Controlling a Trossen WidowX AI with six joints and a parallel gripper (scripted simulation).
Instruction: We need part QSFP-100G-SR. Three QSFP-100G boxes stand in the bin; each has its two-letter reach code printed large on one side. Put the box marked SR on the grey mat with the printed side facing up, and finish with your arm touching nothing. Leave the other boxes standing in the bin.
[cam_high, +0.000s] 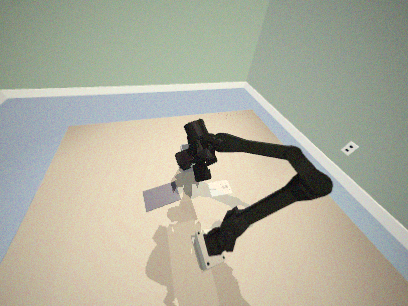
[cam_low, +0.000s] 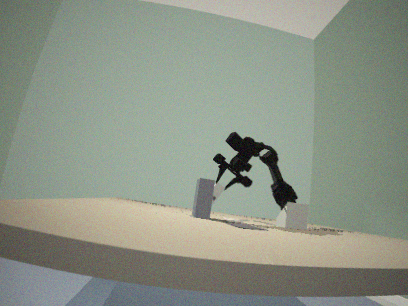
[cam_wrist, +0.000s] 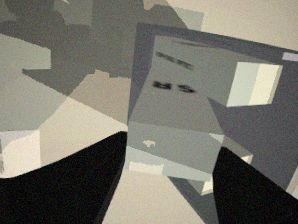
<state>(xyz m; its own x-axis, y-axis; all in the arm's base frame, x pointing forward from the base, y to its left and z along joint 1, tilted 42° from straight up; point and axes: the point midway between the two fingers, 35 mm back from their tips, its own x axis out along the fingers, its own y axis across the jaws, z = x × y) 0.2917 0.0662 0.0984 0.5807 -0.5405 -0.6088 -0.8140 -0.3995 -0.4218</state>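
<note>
Now: the white box marked SR 5 cm below my gripper tip, 3 cm ahead of it and 1 cm to the left of it. From my gripper tip the other things lie so: grey mat 17 cm to the left, 13 cm below, 7 cm behind; white card 13 cm below, 11 cm to the right, 9 cm behind.
</note>
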